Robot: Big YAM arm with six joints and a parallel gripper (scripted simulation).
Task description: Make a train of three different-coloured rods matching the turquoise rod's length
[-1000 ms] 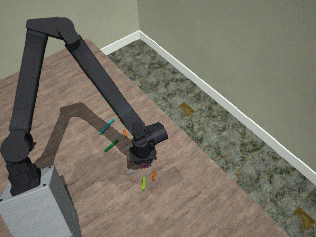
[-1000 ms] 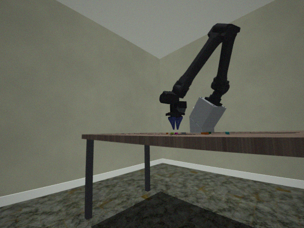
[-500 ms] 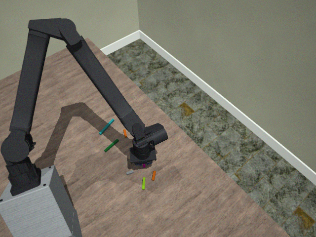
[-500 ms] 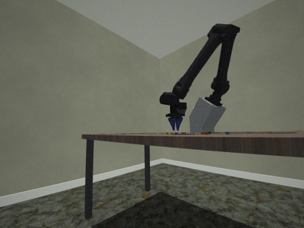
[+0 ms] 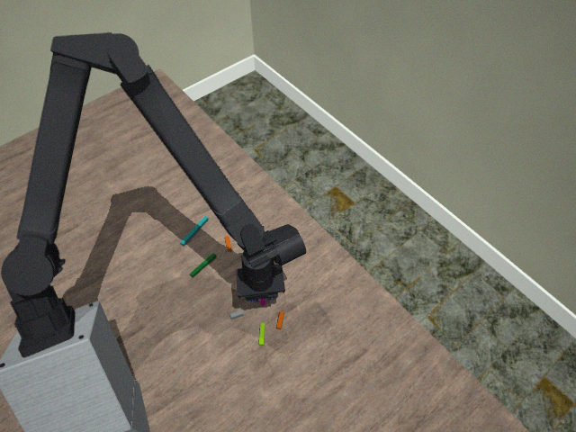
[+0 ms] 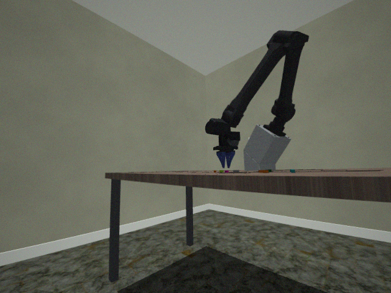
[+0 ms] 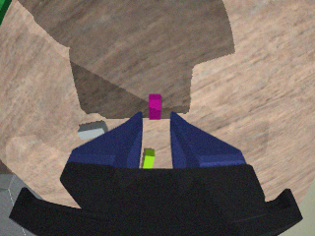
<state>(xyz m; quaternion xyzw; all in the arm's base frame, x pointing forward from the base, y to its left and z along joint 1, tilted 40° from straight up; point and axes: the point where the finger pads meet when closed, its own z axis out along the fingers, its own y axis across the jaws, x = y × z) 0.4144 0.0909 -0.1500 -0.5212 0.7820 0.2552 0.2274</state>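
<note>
Now: hand 2 cm above the magenta rod. Round my hand: lime rod 7 cm to the right, 4 cm behind, 2 cm below; then grey rod 7 cm behind, 2 cm below; then green rod 16 cm to the left, 9 cm behind, 2 cm below.
</note>
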